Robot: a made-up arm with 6 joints. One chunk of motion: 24 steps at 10 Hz.
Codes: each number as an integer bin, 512 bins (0 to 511) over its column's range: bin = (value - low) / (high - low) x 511, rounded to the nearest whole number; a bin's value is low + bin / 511 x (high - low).
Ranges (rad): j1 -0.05..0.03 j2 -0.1..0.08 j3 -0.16..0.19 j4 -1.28..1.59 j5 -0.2..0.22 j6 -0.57..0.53
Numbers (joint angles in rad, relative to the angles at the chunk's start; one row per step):
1: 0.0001 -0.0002 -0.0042 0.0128 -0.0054 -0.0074
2: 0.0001 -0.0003 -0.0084 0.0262 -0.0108 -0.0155
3: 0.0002 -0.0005 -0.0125 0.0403 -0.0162 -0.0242
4: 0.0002 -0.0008 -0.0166 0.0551 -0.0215 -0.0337
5: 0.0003 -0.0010 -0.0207 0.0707 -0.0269 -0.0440
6: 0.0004 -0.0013 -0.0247 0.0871 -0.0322 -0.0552
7: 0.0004 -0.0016 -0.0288 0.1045 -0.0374 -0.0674
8: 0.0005 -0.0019 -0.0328 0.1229 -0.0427 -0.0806
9: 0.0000 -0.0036 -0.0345 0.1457 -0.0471 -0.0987
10: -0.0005 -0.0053 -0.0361 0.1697 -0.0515 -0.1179
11: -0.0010 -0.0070 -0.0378 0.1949 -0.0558 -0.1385
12: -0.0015 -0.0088 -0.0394 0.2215 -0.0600 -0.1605
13: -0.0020 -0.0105 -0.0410 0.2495 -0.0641 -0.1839
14: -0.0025 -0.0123 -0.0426 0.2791 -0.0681 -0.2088
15: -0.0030 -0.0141 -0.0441 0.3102 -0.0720 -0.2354
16: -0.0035 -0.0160 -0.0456 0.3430 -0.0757 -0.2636
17: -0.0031 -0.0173 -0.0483 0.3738 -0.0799 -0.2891
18: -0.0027 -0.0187 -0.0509 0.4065 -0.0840 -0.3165
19: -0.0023 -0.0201 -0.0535 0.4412 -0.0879 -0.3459
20: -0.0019 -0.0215 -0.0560 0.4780 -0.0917 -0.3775
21: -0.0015 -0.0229 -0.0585 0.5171 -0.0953 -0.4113
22: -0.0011 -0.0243 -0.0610 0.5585 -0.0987 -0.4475
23: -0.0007 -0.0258 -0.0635 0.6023 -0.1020 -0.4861
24: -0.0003 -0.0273 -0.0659 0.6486 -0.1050 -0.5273
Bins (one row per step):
1: 320 283 227 230 237 261
2: 320 283 221 233 230 258
3: 321 282 215 235 224 254
4: 321 282 209 238 217 249
5: 321 281 203 240 211 244
6: 322 280 198 243 204 239
7: 322 279 192 247 198 233
8: 323 278 186 250 191 227
9: 319 274 183 254 186 219
10: 316 269 181 258 181 210
11: 313 264 178 263 175 200
12: 310 259 176 267 170 190
13: 307 254 174 272 165 179
14: 303 249 171 278 160 168
15: 300 244 169 283 156 155
16: 297 238 167 289 151 142
17: 300 235 163 294 146 130
18: 302 231 159 300 141 118
19: 305 227 155 306 136 104
20: 307 223 152 313 132 89
21: 310 219 148 320 127 74
22: 312 215 145 327 123 57
23: 315 211 141 335 119 39
24: 317 206 137 343 116 20

